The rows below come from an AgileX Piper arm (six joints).
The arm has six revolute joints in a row. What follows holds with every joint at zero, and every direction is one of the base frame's.
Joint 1 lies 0.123 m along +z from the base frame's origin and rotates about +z.
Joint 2 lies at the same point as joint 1 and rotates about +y.
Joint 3 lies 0.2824 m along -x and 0.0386 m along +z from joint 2 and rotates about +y.
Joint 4 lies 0.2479 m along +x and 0.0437 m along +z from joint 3 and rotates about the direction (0.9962, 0, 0.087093).
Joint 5 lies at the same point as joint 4 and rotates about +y.
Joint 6 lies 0.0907 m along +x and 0.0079 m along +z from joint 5 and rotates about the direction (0.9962, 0, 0.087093).
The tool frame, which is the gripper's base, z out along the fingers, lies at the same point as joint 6; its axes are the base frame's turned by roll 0, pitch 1.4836 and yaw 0 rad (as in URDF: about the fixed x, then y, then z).
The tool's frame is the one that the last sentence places.
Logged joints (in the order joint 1, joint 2, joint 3, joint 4, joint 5, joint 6), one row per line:
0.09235 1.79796 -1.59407 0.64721 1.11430 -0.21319
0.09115 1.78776 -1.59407 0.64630 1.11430 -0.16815
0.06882 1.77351 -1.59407 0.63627 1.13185 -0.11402
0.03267 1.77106 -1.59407 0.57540 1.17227 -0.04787
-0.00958 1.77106 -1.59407 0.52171 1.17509 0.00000
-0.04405 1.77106 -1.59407 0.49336 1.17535 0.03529
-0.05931 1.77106 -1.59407 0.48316 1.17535 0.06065
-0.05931 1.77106 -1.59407 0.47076 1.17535 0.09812
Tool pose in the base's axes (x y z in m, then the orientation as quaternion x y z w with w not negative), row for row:
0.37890 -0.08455 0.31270 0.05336 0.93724 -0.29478 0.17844
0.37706 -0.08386 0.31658 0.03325 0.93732 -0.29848 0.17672
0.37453 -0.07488 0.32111 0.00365 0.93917 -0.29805 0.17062
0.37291 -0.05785 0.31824 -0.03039 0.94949 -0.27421 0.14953
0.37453 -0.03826 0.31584 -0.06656 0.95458 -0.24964 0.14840
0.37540 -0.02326 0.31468 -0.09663 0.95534 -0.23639 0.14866
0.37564 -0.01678 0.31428 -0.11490 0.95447 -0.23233 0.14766
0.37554 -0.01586 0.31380 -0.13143 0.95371 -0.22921 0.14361
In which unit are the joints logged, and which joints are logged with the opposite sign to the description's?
The joints are logged in radians. Opposite sign: joint 1, joint 4, joint 6.
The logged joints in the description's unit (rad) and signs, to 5 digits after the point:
-0.09235 1.79796 -1.59407 -0.64721 1.11430 0.21319
-0.09115 1.78776 -1.59407 -0.64630 1.11430 0.16815
-0.06882 1.77351 -1.59407 -0.63627 1.13185 0.11402
-0.03267 1.77106 -1.59407 -0.57540 1.17227 0.04787
0.00958 1.77106 -1.59407 -0.52171 1.17509 0.00000
0.04405 1.77106 -1.59407 -0.49336 1.17535 -0.03529
0.05931 1.77106 -1.59407 -0.48316 1.17535 -0.06065
0.05931 1.77106 -1.59407 -0.47076 1.17535 -0.09812

